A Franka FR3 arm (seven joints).
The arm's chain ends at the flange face. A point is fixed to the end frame.
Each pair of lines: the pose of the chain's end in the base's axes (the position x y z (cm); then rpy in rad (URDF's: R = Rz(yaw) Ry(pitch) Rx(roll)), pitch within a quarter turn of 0, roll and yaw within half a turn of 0), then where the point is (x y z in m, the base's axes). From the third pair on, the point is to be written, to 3 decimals.
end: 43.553, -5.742, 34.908, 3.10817, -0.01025, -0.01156
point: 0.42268 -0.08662 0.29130
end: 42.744, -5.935, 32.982, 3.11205, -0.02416, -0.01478
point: 0.41531 -0.08829 0.27176
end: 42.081, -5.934, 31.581, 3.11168, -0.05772, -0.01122
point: 0.411 -0.088 0.257
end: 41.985, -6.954, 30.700, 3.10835, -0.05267, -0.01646
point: 0.409 -0.099 0.249
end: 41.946, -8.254, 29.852, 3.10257, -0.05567, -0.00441
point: 0.409 -0.112 0.240
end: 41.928, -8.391, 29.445, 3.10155, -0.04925, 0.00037
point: 0.409 -0.114 0.236
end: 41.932, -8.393, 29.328, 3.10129, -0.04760, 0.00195
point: 0.409 -0.114 0.235
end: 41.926, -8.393, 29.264, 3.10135, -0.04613, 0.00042
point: 0.409 -0.114 0.235
